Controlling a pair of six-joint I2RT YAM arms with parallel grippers.
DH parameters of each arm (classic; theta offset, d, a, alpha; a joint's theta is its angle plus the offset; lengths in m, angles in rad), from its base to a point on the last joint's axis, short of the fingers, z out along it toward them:
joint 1: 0 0.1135 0.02 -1.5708
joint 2: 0 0 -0.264 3.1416
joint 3: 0.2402 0 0.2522 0
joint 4: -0.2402 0 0.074 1.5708
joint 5: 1.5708 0 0 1.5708
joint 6: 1.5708 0.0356 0 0
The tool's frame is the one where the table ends.
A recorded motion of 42 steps. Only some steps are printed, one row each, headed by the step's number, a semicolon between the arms.
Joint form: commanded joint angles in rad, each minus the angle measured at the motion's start. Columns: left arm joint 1, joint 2, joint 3, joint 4, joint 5, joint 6; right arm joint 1, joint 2, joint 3, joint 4, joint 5, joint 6.
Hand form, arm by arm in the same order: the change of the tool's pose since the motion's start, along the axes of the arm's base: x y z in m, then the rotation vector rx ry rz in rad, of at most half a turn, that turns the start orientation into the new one. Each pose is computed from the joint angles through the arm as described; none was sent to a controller.
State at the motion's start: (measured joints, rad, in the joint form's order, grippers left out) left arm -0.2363 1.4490 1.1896 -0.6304 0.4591 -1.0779; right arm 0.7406 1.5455 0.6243 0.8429 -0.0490 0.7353
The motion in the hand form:
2: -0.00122 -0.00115 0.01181 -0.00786 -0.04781 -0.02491; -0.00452 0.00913 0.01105 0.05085 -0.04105 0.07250
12: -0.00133 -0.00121 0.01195 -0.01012 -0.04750 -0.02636; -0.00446 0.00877 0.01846 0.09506 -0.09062 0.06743
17: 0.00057 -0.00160 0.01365 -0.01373 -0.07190 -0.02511; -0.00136 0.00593 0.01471 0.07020 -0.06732 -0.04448
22: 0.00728 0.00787 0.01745 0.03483 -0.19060 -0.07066; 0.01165 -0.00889 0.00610 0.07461 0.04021 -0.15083
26: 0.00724 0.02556 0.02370 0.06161 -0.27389 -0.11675; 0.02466 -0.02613 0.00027 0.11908 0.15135 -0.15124
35: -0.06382 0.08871 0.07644 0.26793 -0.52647 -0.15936; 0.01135 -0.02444 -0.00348 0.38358 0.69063 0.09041
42: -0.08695 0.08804 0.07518 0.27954 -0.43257 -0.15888; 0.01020 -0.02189 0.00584 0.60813 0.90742 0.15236
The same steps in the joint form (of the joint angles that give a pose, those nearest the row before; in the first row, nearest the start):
2: -0.0034 -0.0149 0.0229 0.0011 0.0111 0.0210; 0.0252 -0.0011 0.0187 0.0454 -0.0477 0.0069
12: -0.0034 -0.0152 0.0229 0.0011 0.0137 0.0206; 0.0248 -0.0019 0.0187 0.1110 -0.0427 0.0069
17: -0.0034 -0.0153 0.0229 0.0255 0.0114 0.0210; 0.0240 -0.0019 0.0187 0.0767 0.0683 0.0072
22: 0.0313 -0.0153 0.0229 0.0771 0.0126 0.1412; -0.0324 -0.0019 0.0187 -0.0019 0.1125 0.0904
26: 0.0923 -0.0343 0.0229 0.0793 0.0599 0.2590; -0.1095 -0.0019 0.0187 -0.0553 0.0240 0.1911
35: 0.3277 -0.3086 0.0229 -0.1316 0.1205 0.6355; -0.1190 -0.0473 0.0183 -0.2194 -0.3269 0.7046
42: 0.3308 -0.3613 0.0229 -0.2793 0.0939 0.6462; -0.1190 -0.0473 0.0183 -0.1324 -0.4112 1.0357

